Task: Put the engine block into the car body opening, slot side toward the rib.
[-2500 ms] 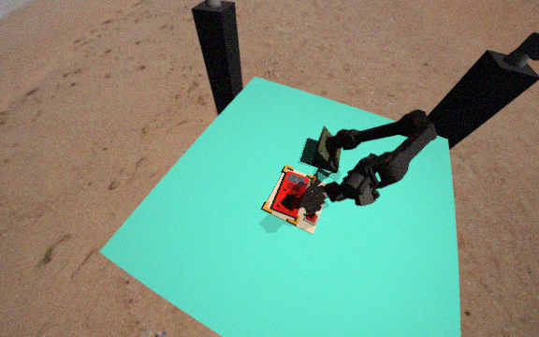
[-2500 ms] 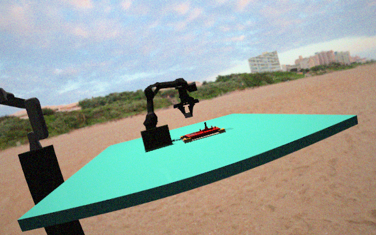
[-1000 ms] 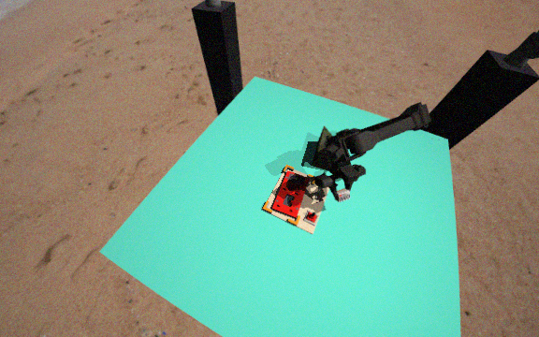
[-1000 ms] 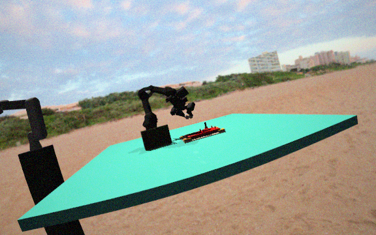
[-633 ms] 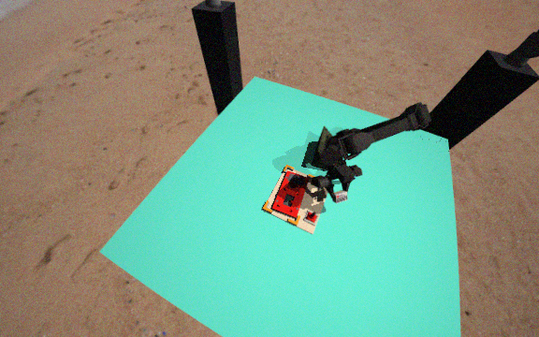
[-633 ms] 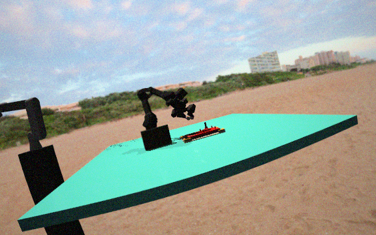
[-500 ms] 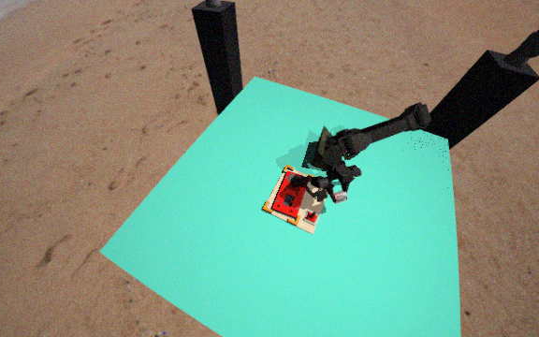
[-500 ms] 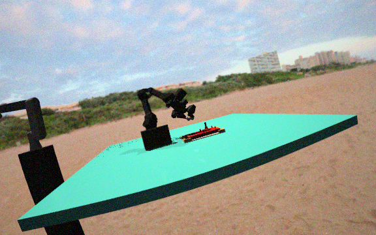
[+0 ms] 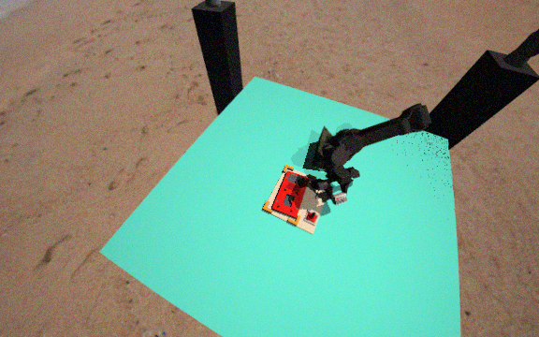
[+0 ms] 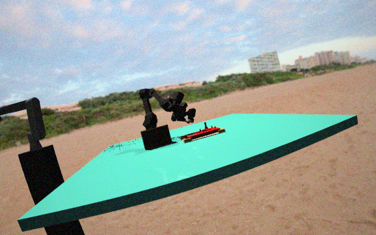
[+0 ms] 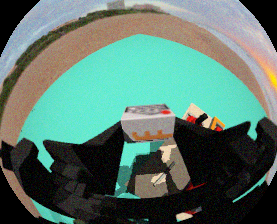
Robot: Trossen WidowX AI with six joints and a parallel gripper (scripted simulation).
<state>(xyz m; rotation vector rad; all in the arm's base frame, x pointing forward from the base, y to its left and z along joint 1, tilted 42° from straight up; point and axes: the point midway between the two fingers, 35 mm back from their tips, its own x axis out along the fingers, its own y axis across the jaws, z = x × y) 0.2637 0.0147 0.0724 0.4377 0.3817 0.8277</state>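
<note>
Now: gripper tip 80 mm to the left of the dark peg, 80 mm short of it and 60 mm above it. From my gripper tip the other things lie so: engine block right at my gripper tip.
</note>
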